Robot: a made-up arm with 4 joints.
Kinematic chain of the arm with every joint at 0, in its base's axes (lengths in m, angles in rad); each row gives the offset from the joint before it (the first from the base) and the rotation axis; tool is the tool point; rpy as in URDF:
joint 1: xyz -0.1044 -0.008 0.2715 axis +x
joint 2: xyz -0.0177 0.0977 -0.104 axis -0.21 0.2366 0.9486
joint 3: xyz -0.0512 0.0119 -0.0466 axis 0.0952 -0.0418 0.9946
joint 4: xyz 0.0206 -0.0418 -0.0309 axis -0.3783 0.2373 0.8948
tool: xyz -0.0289 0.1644 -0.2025 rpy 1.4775 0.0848 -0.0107
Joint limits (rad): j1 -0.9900..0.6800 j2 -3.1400..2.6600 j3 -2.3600..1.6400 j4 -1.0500..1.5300
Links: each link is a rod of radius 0.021 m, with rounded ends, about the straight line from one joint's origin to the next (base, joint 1, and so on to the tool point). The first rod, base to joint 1, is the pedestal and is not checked.
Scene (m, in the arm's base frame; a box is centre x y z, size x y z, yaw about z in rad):
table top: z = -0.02
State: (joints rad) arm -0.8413 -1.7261 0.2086 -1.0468
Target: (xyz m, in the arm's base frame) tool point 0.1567 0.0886 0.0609
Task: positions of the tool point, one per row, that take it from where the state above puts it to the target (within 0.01 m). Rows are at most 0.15 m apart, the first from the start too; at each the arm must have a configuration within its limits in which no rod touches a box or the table.
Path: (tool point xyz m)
1: 0.1330 -0.1110 0.1194
2: 0.1532 -0.0185 0.0762
3: 0.1567 0.0886 0.0609

